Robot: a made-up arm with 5 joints.
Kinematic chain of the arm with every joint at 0, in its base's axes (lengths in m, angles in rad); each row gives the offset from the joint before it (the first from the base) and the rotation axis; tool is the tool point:
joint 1: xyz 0 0 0.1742 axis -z
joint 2: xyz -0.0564 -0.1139 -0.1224 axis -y
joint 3: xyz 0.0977 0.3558 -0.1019 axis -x
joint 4: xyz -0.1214 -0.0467 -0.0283 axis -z
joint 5: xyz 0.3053 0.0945 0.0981 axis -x
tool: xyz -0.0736 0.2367 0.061
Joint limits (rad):
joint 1: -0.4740..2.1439
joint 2: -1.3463..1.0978
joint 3: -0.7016..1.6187
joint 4: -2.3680..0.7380
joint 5: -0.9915..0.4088
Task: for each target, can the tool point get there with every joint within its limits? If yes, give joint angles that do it. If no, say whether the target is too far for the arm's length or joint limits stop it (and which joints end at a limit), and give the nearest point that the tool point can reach.
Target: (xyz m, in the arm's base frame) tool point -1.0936 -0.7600 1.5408
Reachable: no: too far | nearest point -0.3671 -0.0492 0.3968 | short by 1.530 m
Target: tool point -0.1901 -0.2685 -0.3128
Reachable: no: joint limits stop it (at a limit: joint 1, joint 3, joint 4) | nearest point -0.2481 -0.0953 -0.2703 | short by 0.188 m
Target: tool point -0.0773 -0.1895 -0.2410
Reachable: no: joint limits stop it (at a limit: joint 1, joint 3, joint 4) | nearest point -0.0299 -0.1737 -0.1967 | short by 0.067 m
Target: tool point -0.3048 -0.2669 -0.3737
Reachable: no: joint limits stop it (at a limit: joint 1, joint 3, joint 4) | nearest point -0.2981 -0.1023 -0.2712 | short by 0.194 m
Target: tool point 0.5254 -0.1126 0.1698
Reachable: yes | joints 1.6997 -0.4921 -0.0267 -0.5579 -0.5497
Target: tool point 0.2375 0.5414 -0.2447
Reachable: yes | joints 0.6320 -0.1361 1.3035 -0.8010 -0.7083
